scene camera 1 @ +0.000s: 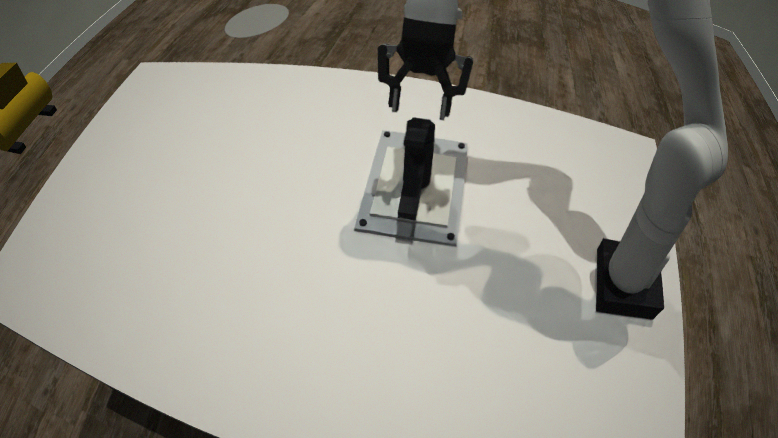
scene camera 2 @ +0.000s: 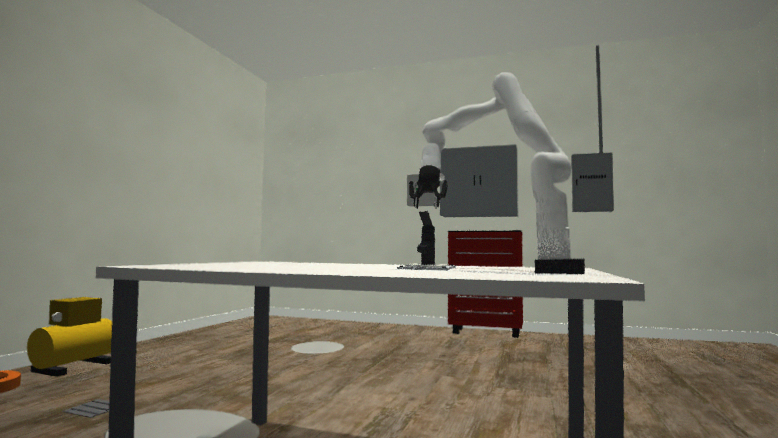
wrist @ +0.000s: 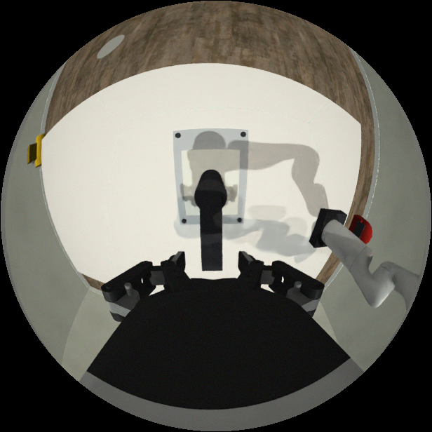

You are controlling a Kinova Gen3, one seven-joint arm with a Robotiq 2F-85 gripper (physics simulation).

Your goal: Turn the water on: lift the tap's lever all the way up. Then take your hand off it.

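Frame: origin at the arm's base, x ahead, y left, z up, level; centimetres.
Seen in the pictures: gripper, fingertip midpoint: (scene camera 1: pixel 418 114) (scene camera 2: pixel 425 207); arm's base at its link origin: (scene camera 1: pixel 628 272) (scene camera 2: pixel 553 259).
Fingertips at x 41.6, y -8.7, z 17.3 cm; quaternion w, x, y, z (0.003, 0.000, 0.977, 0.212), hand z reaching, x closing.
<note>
Offsets run from my fingertips to a thing's middle. "*": to the spot under its first point. Level surfaces: height alone.
The black tap {* dx -0.4, dy -0.3, dz -12.0 cm} (scene camera 1: pixel 417 168) (scene camera 2: pixel 428 247) (wrist: pixel 210 187) stands on a pale plate with a grey rim {* dx +7.8, dy -4.9, dz -20.5 cm} (scene camera 1: pixel 374 174) (wrist: pixel 178 157). Its lever {dx +0.0, dy -0.7, dz -4.2 cm} (scene camera 1: pixel 419 133) (scene camera 2: pixel 425 219) (wrist: pixel 211 250) slopes steeply upward from the top of the body, leaning left in scene camera 2. I cannot tell whether it is at its upper stop. My gripper (scene camera 1: pixel 419 113) (scene camera 2: pixel 426 206) (wrist: pixel 211 259) is open and empty, pointing down a little above the lever's tip. A gap shows between the fingertips and the lever in both scene views. In the wrist view the lever lies centred between the spread fingers.
The white table {dz -21.3 cm} (scene camera 1: pixel 217 272) (scene camera 2: pixel 326 274) (wrist: pixel 125 150) carries the arm's black base (scene camera 1: pixel 626 304) (scene camera 2: pixel 559 266) at its right. A yellow compressor (scene camera 1: pixel 24 108) (scene camera 2: pixel 76 342) stands left, on the floor. A red drawer cabinet (scene camera 2: pixel 484 312) stands behind the table.
</note>
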